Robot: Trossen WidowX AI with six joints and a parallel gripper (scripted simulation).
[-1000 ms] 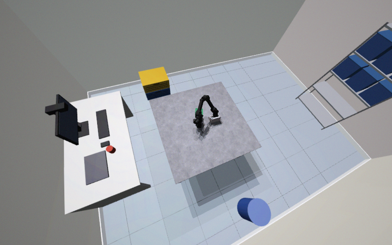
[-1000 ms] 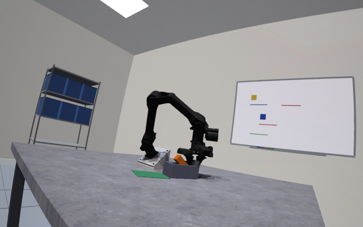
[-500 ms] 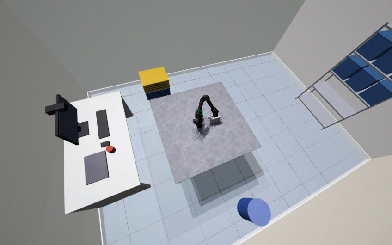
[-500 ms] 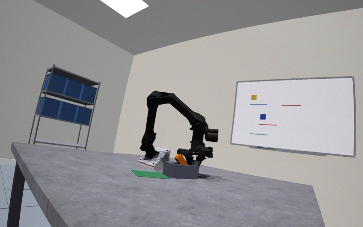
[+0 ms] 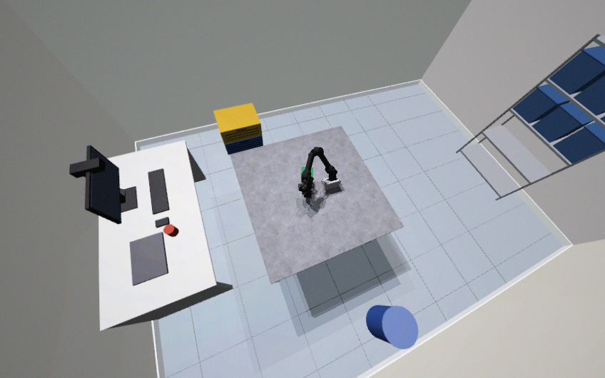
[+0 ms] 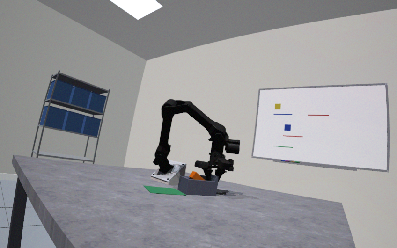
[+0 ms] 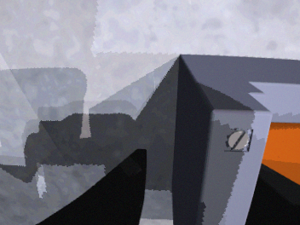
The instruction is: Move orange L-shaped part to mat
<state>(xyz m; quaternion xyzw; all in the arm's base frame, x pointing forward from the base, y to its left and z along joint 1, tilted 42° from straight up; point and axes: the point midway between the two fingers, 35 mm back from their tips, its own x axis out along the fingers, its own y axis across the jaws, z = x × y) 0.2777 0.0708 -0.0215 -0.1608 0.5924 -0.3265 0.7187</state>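
The orange L-shaped part lies 50 mm to the right of my gripper tip and 20 mm behind it. Also, from my gripper tip: green mat: 220 mm to the right, 70 mm behind, 60 mm below.
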